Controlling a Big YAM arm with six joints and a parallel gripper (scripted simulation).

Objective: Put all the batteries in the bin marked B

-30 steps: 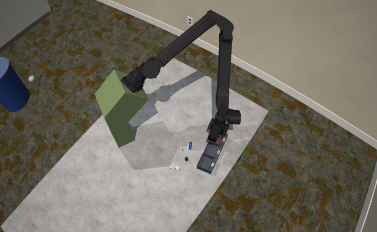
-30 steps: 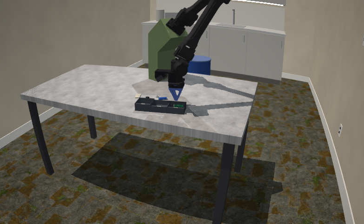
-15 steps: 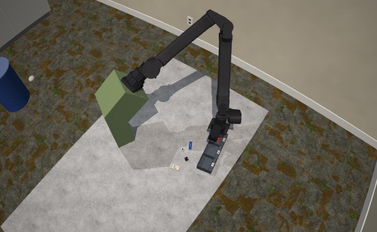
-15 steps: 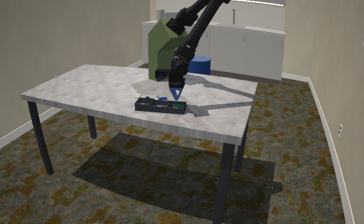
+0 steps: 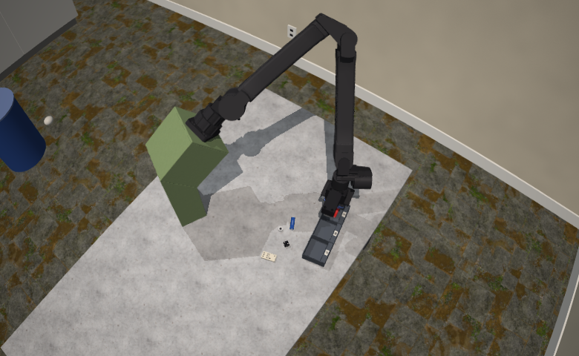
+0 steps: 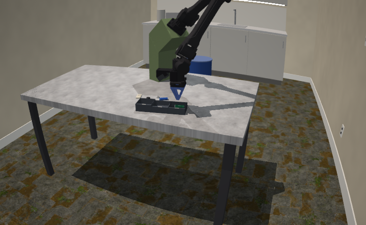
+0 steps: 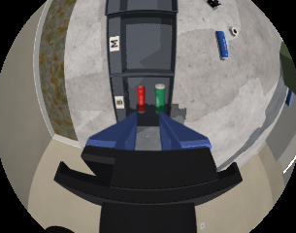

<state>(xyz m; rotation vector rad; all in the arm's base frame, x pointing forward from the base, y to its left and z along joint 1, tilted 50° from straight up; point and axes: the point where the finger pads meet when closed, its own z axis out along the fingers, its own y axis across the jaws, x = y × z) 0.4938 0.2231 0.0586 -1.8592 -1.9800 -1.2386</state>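
Right now the green battery is 60 mm below my hand and 20 mm behind it. From my hand the other things lie so: red battery 60 mm below, 10 mm to the left, 10 mm ahead; blue battery 130 mm to the right, 90 mm behind, 60 mm below; dark three-compartment bin 80 mm to the right, 50 mm below, 30 mm ahead.
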